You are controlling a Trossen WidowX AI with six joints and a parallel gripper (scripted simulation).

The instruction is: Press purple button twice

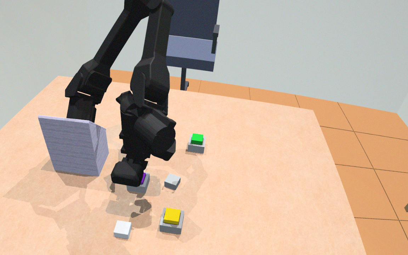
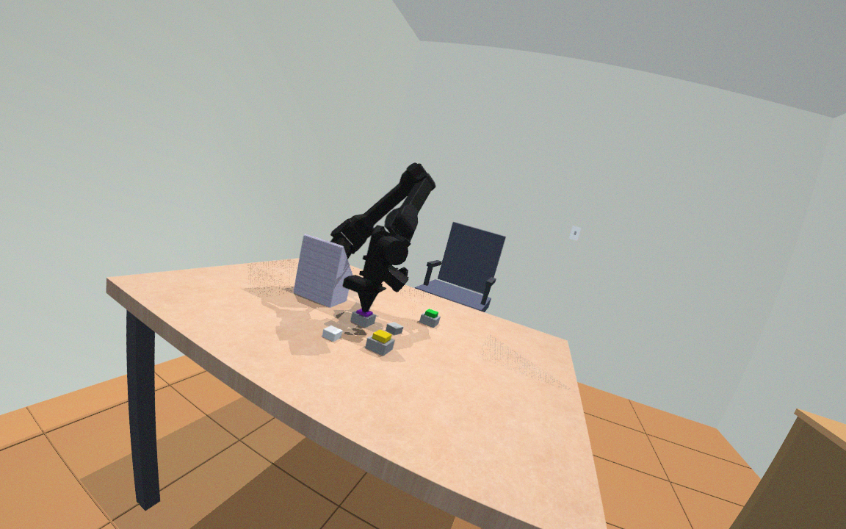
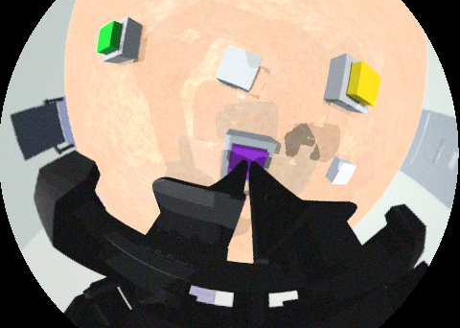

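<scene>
My gripper tip is 1 cm above the purple button. The rest, counted from my gripper tip: yellow button (9 cm ahead, 11 cm to the right); small white block (2 cm behind, 14 cm to the right, 2 cm below); small grey block (9 cm ahead, 1 cm to the left, 2 cm below).
</scene>
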